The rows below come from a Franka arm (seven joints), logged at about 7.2 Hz.
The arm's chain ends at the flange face. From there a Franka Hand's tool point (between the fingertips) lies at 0.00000 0.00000 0.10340 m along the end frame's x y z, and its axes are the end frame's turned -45 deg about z.
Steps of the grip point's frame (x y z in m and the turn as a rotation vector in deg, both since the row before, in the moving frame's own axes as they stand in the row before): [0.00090, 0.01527, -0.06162, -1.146, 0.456, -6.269]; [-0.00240, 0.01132, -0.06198, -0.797, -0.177, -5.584]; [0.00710, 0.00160, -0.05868, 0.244, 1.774, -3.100]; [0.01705, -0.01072, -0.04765, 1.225, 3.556, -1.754]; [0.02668, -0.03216, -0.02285, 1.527, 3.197, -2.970]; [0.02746, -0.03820, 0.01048, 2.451, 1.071, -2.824]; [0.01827, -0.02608, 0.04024, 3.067, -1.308, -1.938]
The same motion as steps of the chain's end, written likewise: [0.00935, 0.00939, -0.06160, -0.488, 1.133, -6.269]; [0.00546, 0.00850, -0.06197, -0.689, 0.438, -5.584]; [0.00427, -0.00126, -0.05863, 1.427, 1.082, -3.100]; [0.00160, -0.01350, -0.04743, 3.381, 1.648, -1.754]; [-0.00585, -0.03553, -0.02265, 3.340, 1.181, -2.970]; [-0.00572, -0.04198, 0.01059, 2.490, -0.976, -2.824]; [0.00009, -0.02921, 0.04042, 1.244, -3.094, -1.938]
